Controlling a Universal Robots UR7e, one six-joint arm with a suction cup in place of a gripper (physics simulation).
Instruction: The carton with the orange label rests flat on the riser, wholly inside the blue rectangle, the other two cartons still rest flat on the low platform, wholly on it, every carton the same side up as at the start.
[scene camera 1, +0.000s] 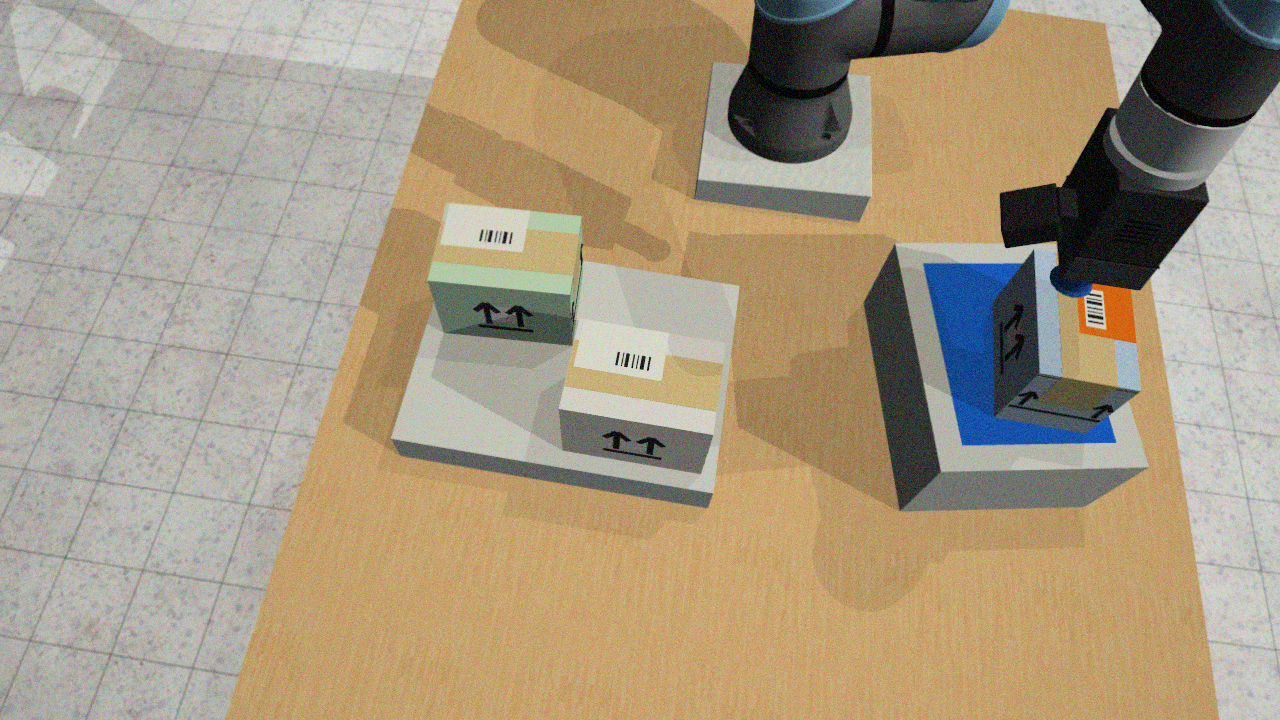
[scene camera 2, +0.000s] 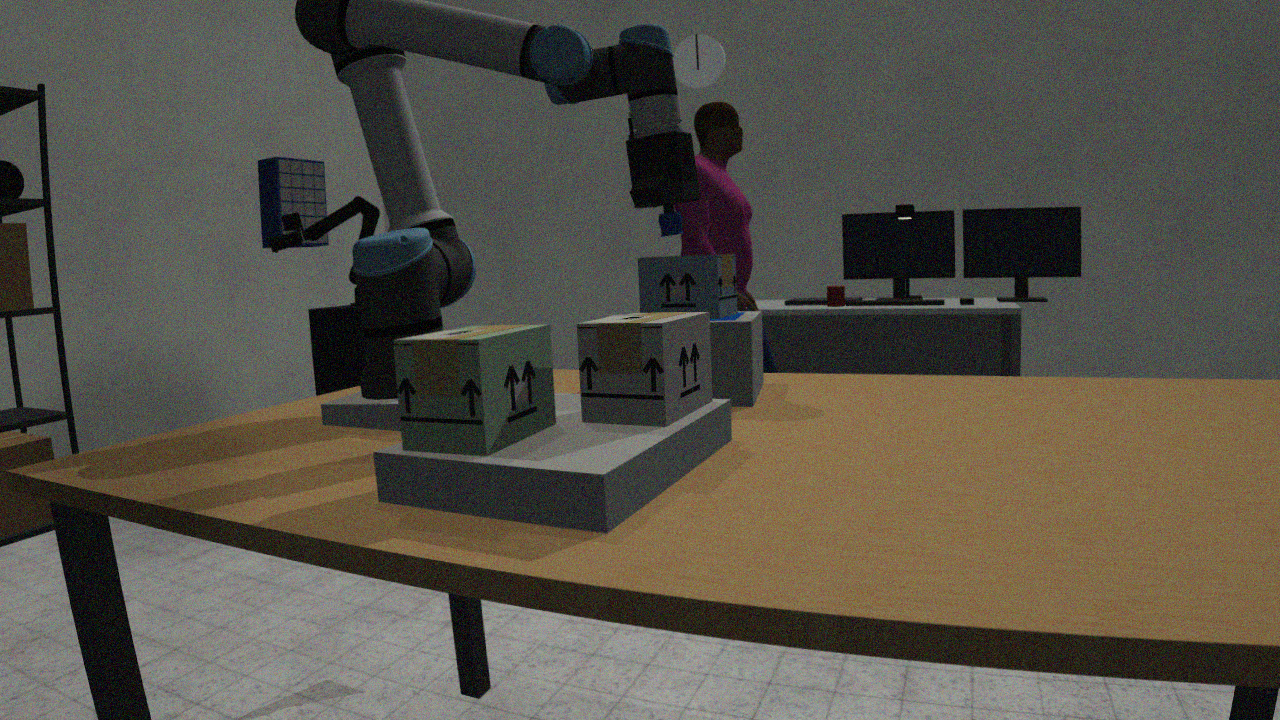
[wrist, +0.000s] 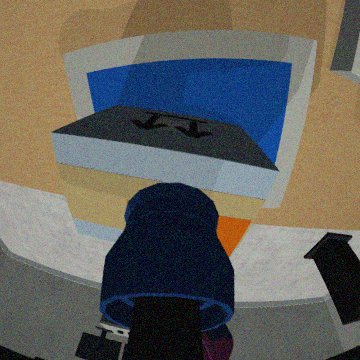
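Seen in the pictures: hand at its tool point: (scene camera 1: 1071, 280) (scene camera 2: 672, 234) (wrist: 170, 223); arm's base at its link origin: (scene camera 1: 788, 118).
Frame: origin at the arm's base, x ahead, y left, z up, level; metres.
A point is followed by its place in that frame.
Observation:
The light blue carton with the orange label (scene camera 1: 1087, 362) @[x 0.371, y 0.280, z 0.174 m] (scene camera 2: 677, 286) @[x 0.327, y 0.236, z 0.128 m] (wrist: 165, 150) @[x 0.325, y 0.236, z 0.173 m] rests flat on the riser (scene camera 1: 1011, 488) @[x 0.436, y 0.279, z 0.027 m] (scene camera 2: 741, 367) @[x 0.444, y 0.189, z 0.015 m] (wrist: 215, 42) @[x 0.308, y 0.165, z 0.079 m], arrows pointing up. Its visible base corners lie inside the blue rectangle (scene camera 1: 966, 340) @[x 0.315, y 0.208, z 0.079 m] (wrist: 230, 90) @[x 0.283, y 0.202, z 0.079 m]; its far base edges are hidden. My suction cup (scene camera 1: 1071, 282) (scene camera 2: 670, 223) (wrist: 172, 200) is off and open, above the carton with a gap visible in scene camera 2. The green carton (scene camera 1: 505, 268) @[x 0.367, y -0.242, z 0.109 m] (scene camera 2: 474, 394) @[x 0.391, y -0.310, z 0.062 m] and the white carton (scene camera 1: 581, 429) @[x 0.493, y -0.134, z 0.070 m] (scene camera 2: 626, 376) @[x 0.454, y -0.156, z 0.056 m] rest flat, arrows up, on the low platform (scene camera 1: 465, 420) @[x 0.487, y -0.256, z 0.007 m] (scene camera 2: 501, 488) @[x 0.427, y -0.327, z -0.013 m].
The robot's base block (scene camera 1: 778, 186) @[x 0.113, y 0.004, z 0.005 m] stands on the table (scene camera 1: 537, 608) @[x 0.639, y -0.141, z -0.041 m] (scene camera 2: 984, 501) @[x 0.793, y -0.153, z -0.041 m] behind the gap between platform and riser. A person (scene camera 2: 729, 201) and a desk with monitors (scene camera 2: 897, 246) are in the background. A shelf rack (scene camera 2: 46, 179) stands at the left.

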